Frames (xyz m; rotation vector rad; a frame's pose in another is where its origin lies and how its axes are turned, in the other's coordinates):
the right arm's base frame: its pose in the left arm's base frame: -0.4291 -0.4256 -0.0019 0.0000 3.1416 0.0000
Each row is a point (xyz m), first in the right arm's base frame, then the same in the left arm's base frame.
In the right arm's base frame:
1: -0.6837 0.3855 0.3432
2: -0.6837 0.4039 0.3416
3: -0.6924 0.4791 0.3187
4: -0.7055 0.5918 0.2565
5: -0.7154 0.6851 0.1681
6: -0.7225 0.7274 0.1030
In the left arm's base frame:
1: 0.2546 -0.0401 -0.3451
2: 0.2546 -0.0217 -0.3435
3: 0.2633 0.0535 -0.3206
4: 0.2764 0.1662 -0.2584
5: 0.2863 0.2595 -0.1700
6: 0.2934 0.3018 -0.1049

